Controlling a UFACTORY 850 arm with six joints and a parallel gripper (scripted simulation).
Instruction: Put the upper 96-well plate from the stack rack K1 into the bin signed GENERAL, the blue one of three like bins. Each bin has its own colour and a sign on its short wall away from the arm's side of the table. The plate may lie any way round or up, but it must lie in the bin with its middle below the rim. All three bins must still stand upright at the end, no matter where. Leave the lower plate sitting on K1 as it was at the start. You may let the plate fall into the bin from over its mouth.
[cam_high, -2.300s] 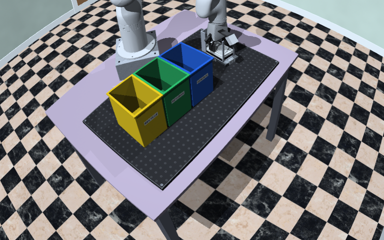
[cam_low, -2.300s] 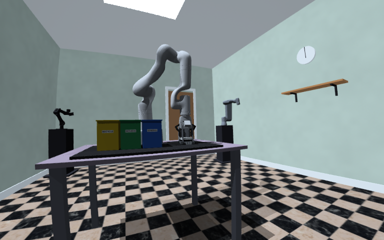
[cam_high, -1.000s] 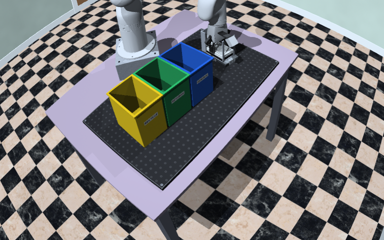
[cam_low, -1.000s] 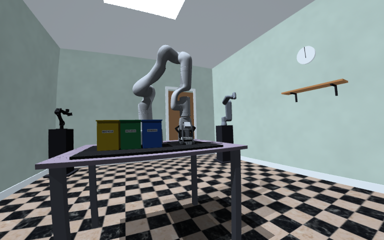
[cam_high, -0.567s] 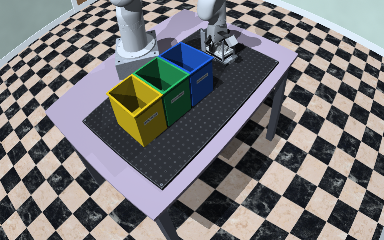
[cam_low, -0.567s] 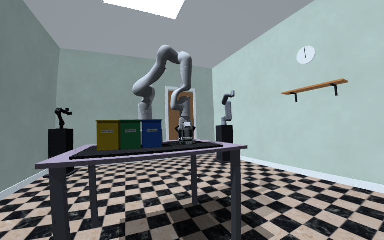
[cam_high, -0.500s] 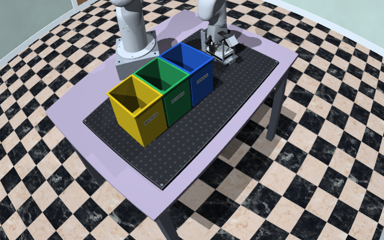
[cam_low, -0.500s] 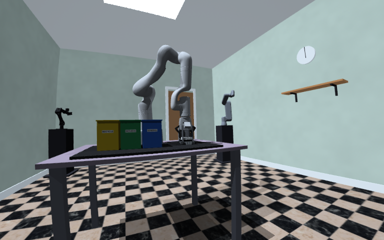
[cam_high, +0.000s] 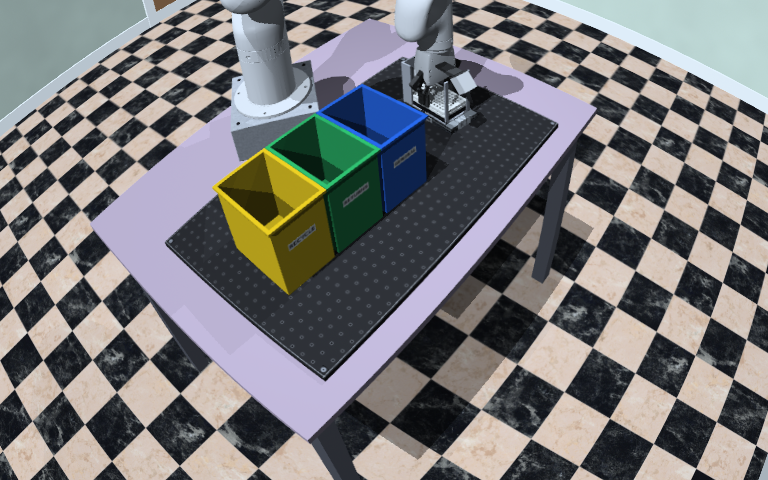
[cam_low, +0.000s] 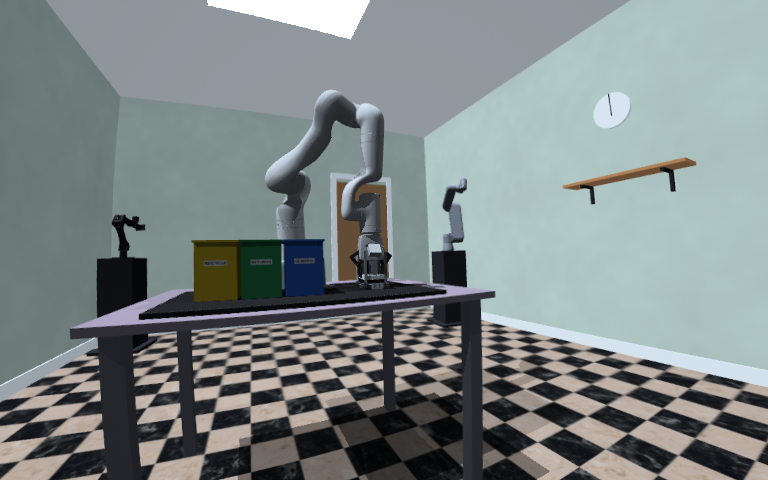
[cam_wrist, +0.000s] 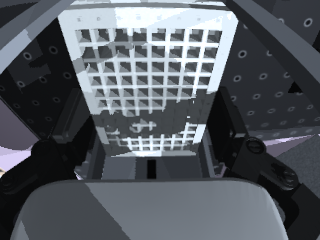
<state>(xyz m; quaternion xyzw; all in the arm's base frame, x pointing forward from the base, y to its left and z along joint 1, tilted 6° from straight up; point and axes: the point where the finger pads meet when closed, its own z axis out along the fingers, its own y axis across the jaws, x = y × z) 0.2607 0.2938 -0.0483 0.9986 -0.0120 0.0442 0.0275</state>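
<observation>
Right now the dark plate is 20 mm below my hand. Also, from my hand: blue bin 270 mm to the right, 70 mm ahead, 40 mm above; green bin 400 mm to the right, 80 mm ahead, 40 mm above; white 96-well plate 10 mm below.
</observation>
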